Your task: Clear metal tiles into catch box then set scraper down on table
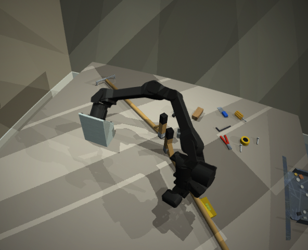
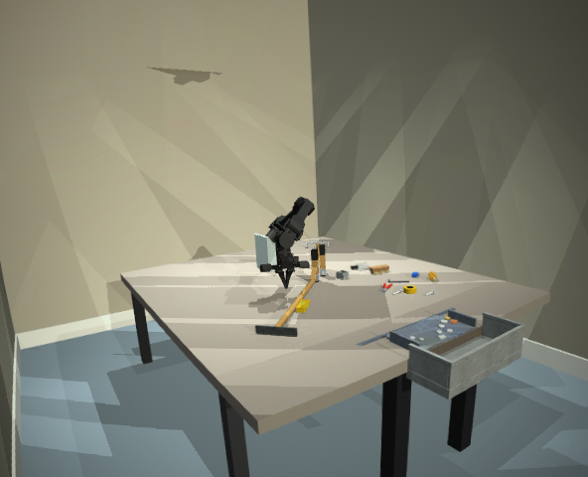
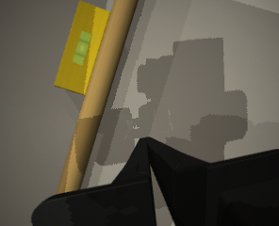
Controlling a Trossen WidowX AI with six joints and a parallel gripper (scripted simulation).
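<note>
Right now my gripper tip is 5 cm short of the long scraper, 2 cm to the right of it and 1 cm below it. The rest, counted from my gripper tip: small grey box (35 cm to the left, 10 cm behind, 4 cm below); yellow spirit level (11 cm ahead, 4 cm below, 1 cm to the left); hex key (48 cm to the left, 10 cm ahead, 5 cm below).
</note>
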